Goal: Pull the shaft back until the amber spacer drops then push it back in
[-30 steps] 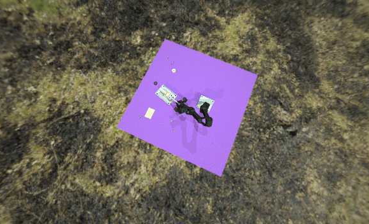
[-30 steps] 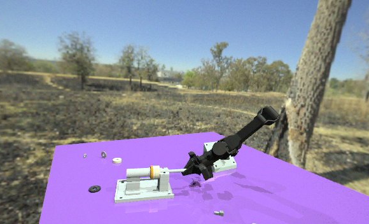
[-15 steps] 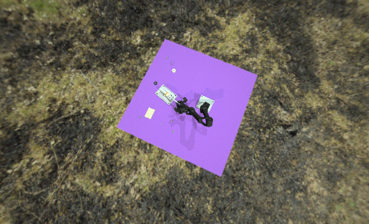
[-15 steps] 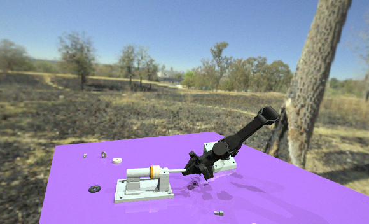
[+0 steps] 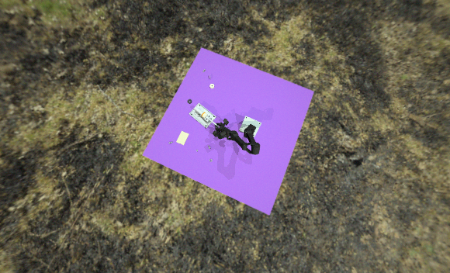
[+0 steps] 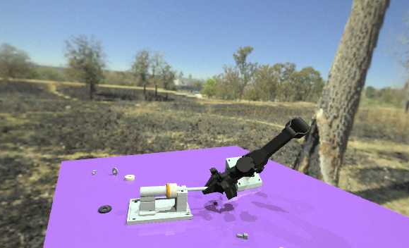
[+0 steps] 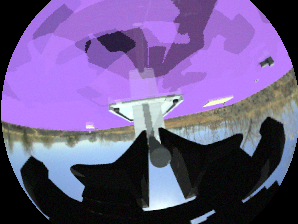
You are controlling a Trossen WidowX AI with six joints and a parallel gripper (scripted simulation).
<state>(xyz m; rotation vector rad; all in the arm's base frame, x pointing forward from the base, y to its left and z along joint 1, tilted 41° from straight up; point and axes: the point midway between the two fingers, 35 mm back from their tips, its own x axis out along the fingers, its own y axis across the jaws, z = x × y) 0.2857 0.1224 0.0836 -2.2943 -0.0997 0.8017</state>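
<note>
The steel shaft lies 50 mm ahead of my gripper tip, 10 mm to the right of it and 20 mm above it. The rest, counted from my gripper tip: black ring 360 mm ahead, 80 mm to the right, 60 mm below; amber spacer 140 mm ahead, 20 mm to the right, 20 mm above; pale yellow card 210 mm ahead, 270 mm to the left, 60 mm below.
</note>
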